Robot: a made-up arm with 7 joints. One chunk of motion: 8 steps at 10 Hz.
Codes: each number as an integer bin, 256 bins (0 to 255) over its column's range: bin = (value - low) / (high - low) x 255, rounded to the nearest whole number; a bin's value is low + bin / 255 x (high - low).
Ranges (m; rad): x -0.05..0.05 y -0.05..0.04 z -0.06..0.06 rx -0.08..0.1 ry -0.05..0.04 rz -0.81..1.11
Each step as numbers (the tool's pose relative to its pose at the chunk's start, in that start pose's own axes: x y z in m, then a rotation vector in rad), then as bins.
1 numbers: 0.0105 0.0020 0.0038 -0.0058 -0.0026 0.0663
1 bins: 154 147 136 105 134 116
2 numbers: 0.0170 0.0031 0.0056 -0.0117 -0.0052 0.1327
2 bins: 171 150 139 97 127 125
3 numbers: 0.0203 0.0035 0.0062 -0.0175 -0.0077 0.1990
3 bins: 179 152 141 89 120 134
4 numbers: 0.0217 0.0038 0.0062 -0.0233 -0.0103 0.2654
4 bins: 183 152 141 80 112 143
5 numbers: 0.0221 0.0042 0.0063 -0.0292 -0.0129 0.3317
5 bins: 184 154 141 72 105 152
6 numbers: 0.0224 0.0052 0.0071 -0.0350 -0.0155 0.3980
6 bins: 185 156 143 64 98 160
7 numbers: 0.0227 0.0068 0.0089 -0.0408 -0.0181 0.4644
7 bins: 185 161 146 56 90 169
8 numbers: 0.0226 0.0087 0.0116 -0.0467 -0.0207 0.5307
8 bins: 185 166 152 47 83 178
